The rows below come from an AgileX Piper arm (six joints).
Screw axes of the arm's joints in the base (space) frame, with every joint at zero. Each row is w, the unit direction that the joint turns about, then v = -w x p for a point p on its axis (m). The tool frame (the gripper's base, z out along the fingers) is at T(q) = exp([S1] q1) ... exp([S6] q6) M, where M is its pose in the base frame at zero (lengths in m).
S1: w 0 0 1 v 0.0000 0.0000 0.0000
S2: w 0 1 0 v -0.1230 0.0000 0.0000
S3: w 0 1 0 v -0.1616 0.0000 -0.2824
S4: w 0.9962 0 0.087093 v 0.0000 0.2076 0.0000
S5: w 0 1 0 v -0.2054 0.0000 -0.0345
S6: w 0.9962 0 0.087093 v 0.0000 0.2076 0.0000
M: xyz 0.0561 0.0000 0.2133 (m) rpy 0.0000 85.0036 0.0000 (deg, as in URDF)
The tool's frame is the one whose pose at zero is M.
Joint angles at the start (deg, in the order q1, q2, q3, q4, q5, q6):
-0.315 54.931 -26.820 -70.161 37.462 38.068
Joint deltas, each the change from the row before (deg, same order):
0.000 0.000 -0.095 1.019 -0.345 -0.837
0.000 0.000 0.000 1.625 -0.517 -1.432
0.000 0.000 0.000 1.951 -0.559 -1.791
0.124 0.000 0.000 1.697 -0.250 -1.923
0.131 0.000 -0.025 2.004 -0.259 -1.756
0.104 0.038 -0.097 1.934 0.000 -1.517
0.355 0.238 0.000 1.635 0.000 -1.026
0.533 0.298 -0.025 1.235 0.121 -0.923
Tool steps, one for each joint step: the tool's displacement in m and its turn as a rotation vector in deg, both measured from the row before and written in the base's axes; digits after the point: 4 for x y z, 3 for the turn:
0.0002 0.0007 -0.0003 0.522 0.258 0.321
0.0000 0.0012 -0.0013 0.756 0.603 0.547
-0.0001 0.0014 -0.0015 0.837 0.746 0.662
-0.0002 0.0013 -0.0013 0.409 0.911 0.721
-0.0002 0.0015 -0.0013 0.806 0.766 0.547
-0.0002 0.0012 -0.0010 0.811 0.711 0.226
0.0003 0.0018 -0.0019 0.853 0.753 0.323
0.0006 0.0020 -0.0017 0.509 0.798 0.511

